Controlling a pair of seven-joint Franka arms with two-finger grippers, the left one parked.
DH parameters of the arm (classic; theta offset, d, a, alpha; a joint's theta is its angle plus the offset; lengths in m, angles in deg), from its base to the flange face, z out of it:
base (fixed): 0 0 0 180
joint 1: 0 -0.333 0 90
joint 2: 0 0 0 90
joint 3: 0 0.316 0.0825 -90
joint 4: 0 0 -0.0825 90
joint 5: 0 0.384 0 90
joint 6: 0 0 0.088 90
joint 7: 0 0.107 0 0
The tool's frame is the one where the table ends.
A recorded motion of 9 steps. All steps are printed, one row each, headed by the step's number.
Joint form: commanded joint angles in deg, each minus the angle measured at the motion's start. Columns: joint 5, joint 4, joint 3, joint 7, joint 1, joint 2, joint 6.
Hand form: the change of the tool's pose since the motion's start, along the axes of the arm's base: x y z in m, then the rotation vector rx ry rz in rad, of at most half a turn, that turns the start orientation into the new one. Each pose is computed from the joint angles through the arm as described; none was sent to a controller.
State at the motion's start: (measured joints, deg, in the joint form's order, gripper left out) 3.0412 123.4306 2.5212 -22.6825 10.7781 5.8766 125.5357
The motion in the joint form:
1: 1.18 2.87 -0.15 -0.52 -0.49 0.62 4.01
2: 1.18 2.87 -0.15 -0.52 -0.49 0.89 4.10
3: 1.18 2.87 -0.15 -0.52 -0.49 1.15 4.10
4: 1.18 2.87 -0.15 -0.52 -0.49 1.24 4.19
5: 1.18 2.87 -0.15 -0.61 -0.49 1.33 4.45
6: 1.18 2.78 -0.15 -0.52 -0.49 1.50 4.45
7: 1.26 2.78 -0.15 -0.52 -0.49 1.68 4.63
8: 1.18 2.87 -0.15 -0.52 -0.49 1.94 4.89
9: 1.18 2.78 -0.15 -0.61 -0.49 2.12 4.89
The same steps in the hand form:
1: -0.0067 0.0043 -0.0214 0.0119 -0.0111 -0.0020
2: -0.0066 0.0043 -0.0238 0.0124 -0.0080 -0.0021
3: -0.0066 0.0043 -0.0263 0.0132 -0.0036 -0.0021
4: -0.0065 0.0043 -0.0270 0.0132 -0.0036 -0.0022
5: -0.0060 0.0041 -0.0275 0.0127 -0.0066 -0.0009
6: -0.0055 0.0041 -0.0284 0.0130 -0.0051 -0.0025
7: -0.0052 0.0040 -0.0299 0.0139 -0.0052 -0.0036
8: -0.0053 0.0040 -0.0326 0.0131 -0.0035 -0.0029
9: -0.0049 0.0039 -0.0336 0.0135 -0.0021 -0.0014

